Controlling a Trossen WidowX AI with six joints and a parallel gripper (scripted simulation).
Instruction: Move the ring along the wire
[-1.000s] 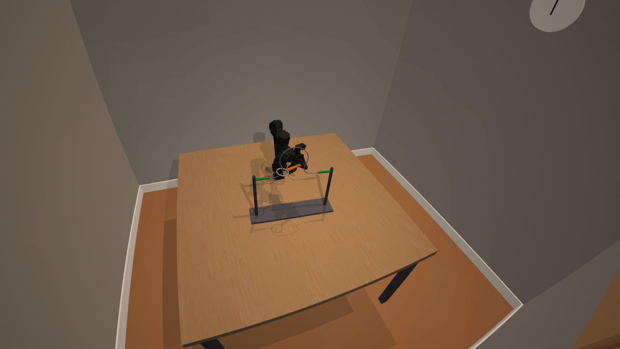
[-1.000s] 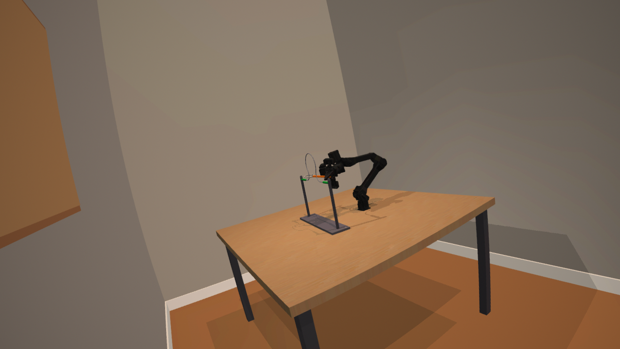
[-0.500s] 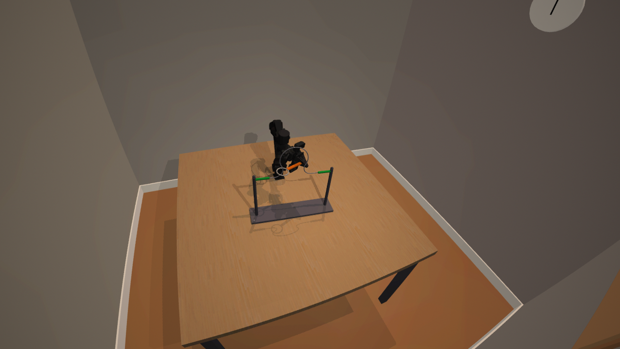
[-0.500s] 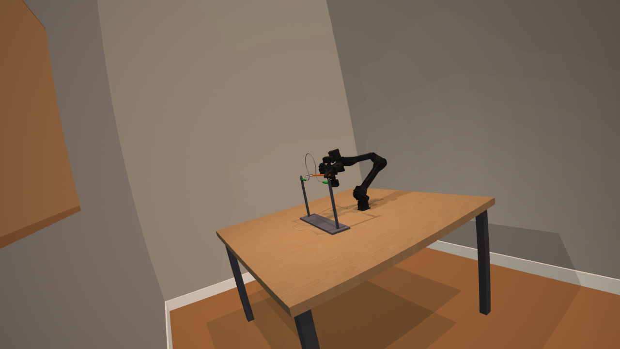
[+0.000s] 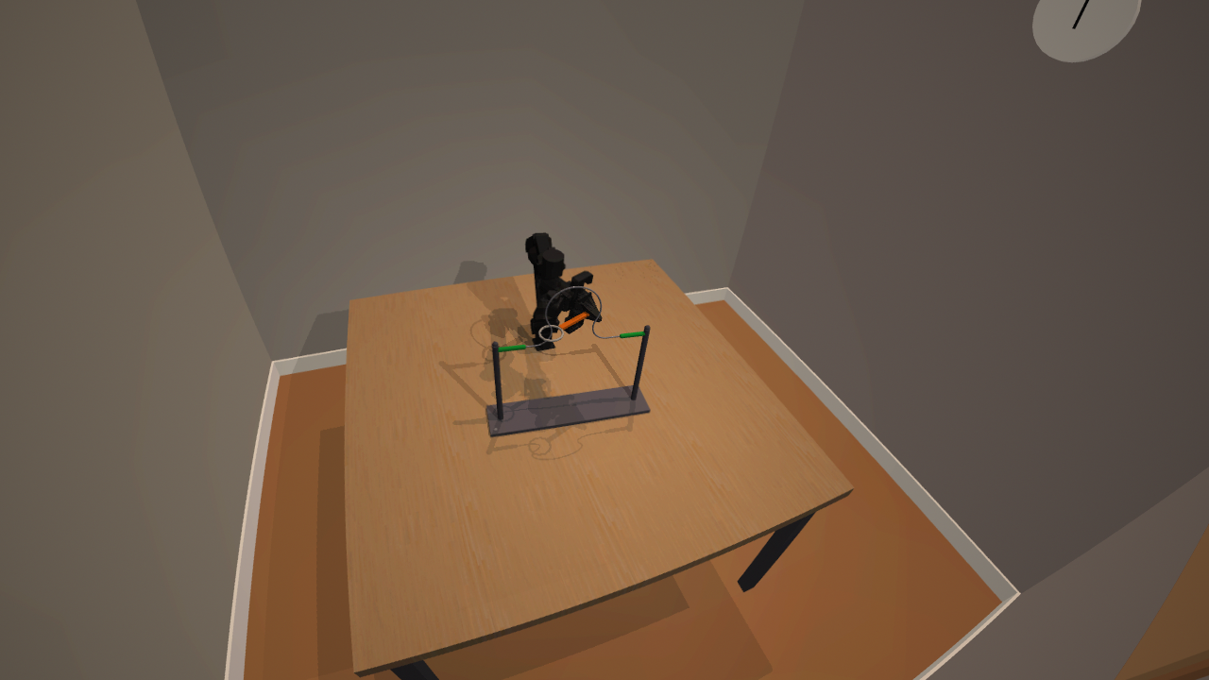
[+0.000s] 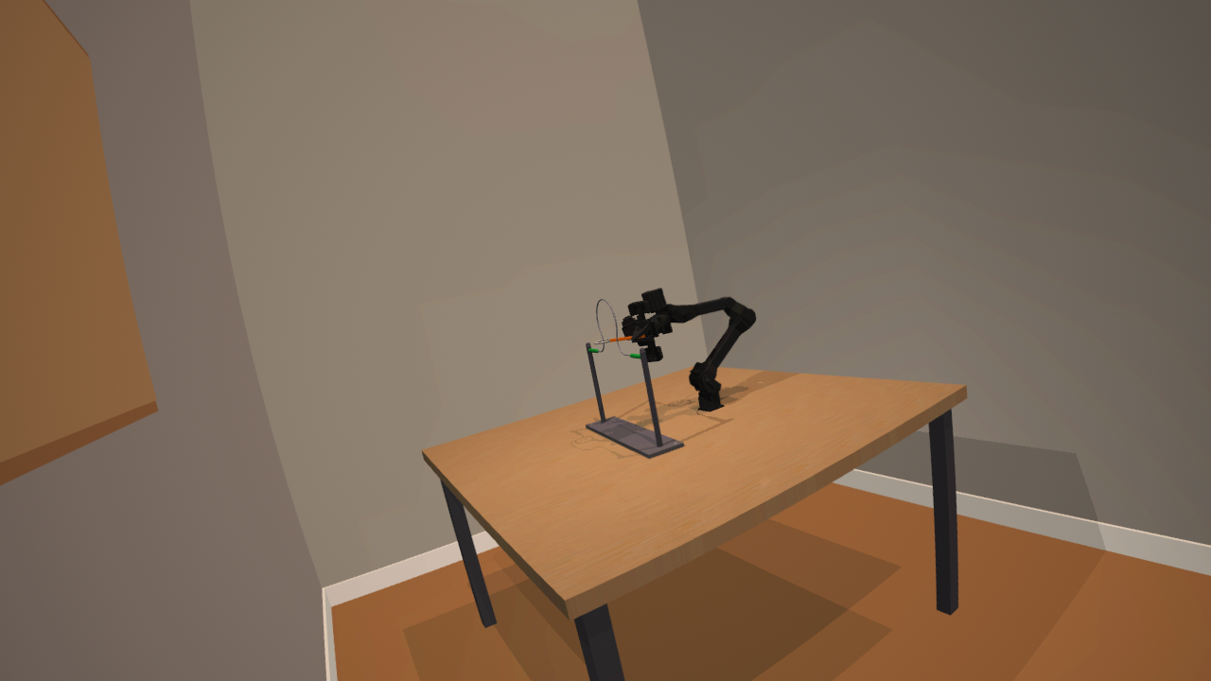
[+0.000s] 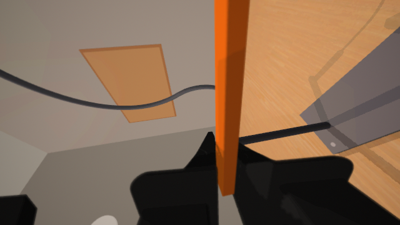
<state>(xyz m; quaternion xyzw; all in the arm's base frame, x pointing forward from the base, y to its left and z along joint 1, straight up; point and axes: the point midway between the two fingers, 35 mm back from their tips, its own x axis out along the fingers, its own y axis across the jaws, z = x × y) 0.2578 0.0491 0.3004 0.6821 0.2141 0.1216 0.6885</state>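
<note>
Right now my gripper tip is 100 mm to the left of the ring with orange handle.
</note>
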